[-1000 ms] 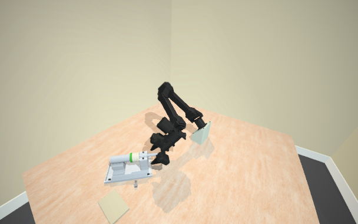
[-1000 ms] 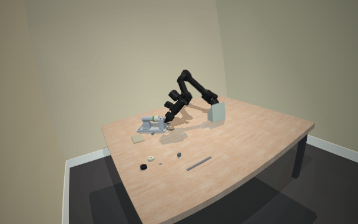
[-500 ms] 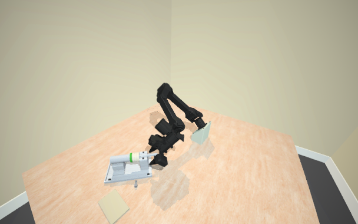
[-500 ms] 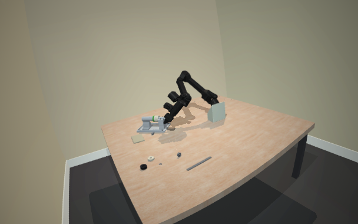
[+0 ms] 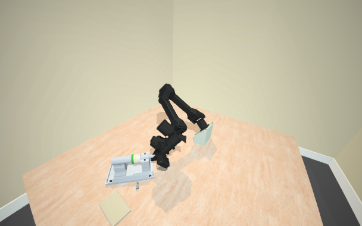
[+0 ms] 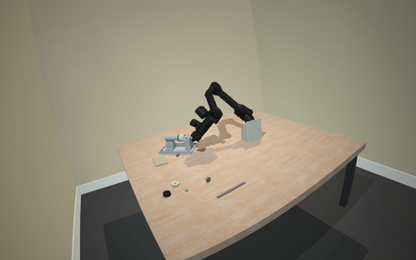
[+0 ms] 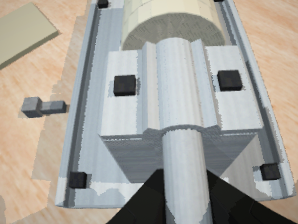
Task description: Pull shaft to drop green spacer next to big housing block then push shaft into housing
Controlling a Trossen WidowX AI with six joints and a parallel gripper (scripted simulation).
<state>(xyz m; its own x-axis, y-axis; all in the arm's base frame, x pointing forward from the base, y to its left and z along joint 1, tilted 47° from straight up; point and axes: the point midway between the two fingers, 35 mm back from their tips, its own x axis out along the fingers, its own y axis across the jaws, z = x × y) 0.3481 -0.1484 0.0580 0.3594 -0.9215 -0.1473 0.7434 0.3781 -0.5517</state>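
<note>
Right now my gripper tip is 3 cm short of the grey shaft, 3 cm to the left of it and 2 cm below it. The rest, counted from my gripper tip: tan square plate: 24 cm ahead, 5 cm below; cream spacer: 4 cm ahead, 5 cm to the right, 2 cm above; green spacer: 6 cm ahead, 7 cm to the right, 2 cm above.
</note>
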